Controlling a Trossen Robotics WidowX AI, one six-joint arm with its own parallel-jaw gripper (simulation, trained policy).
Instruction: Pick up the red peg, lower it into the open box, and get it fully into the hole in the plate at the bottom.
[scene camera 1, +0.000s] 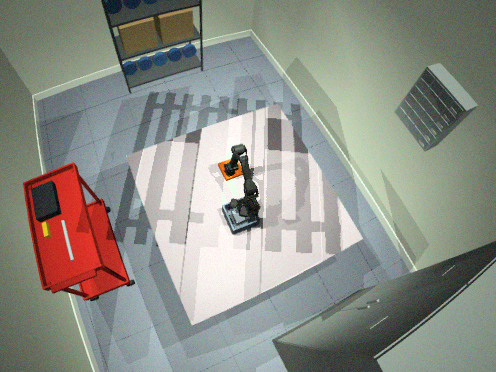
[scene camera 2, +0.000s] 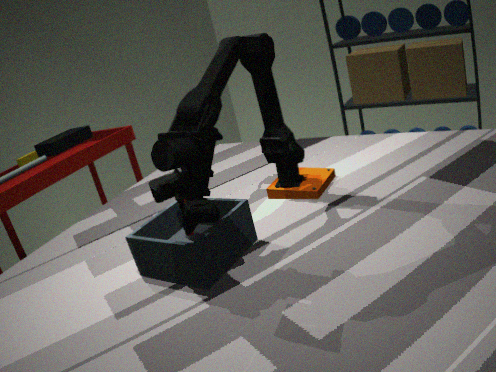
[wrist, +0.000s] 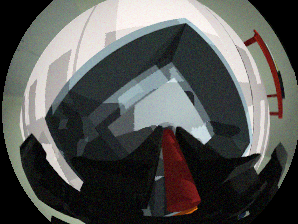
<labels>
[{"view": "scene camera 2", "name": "my gripper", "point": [186, 232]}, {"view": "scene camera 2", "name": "dark box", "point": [201, 264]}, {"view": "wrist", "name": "my gripper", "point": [168, 130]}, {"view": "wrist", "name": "red peg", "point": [181, 193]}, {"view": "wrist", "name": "dark box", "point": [123, 73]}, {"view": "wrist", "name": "pale plate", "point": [169, 106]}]
</labels>
